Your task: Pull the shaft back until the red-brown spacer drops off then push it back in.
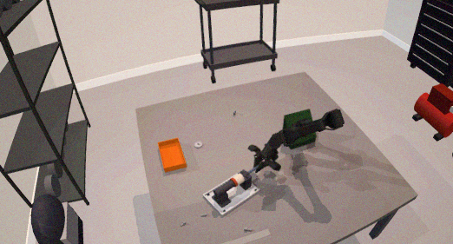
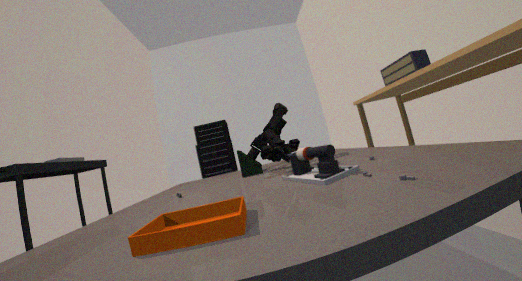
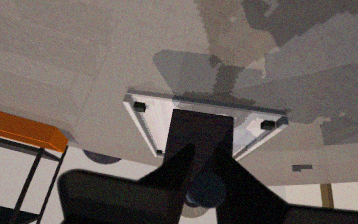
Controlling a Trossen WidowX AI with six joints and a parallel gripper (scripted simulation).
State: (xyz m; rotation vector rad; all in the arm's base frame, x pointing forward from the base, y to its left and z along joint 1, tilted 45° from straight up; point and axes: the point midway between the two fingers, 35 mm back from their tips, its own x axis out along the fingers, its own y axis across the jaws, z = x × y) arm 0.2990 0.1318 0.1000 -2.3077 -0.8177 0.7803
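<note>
The dark shaft lies 60 mm ahead of my gripper tip, 20 mm to the left of it and 20 mm above it. The rest, counted from my gripper tip: cream spacer (100 mm ahead, 40 mm to the left, 20 mm above); then red-brown spacer (120 mm ahead, 50 mm to the left, 20 mm above); then orange tray (370 mm ahead, 280 mm to the right, 50 mm below).
</note>
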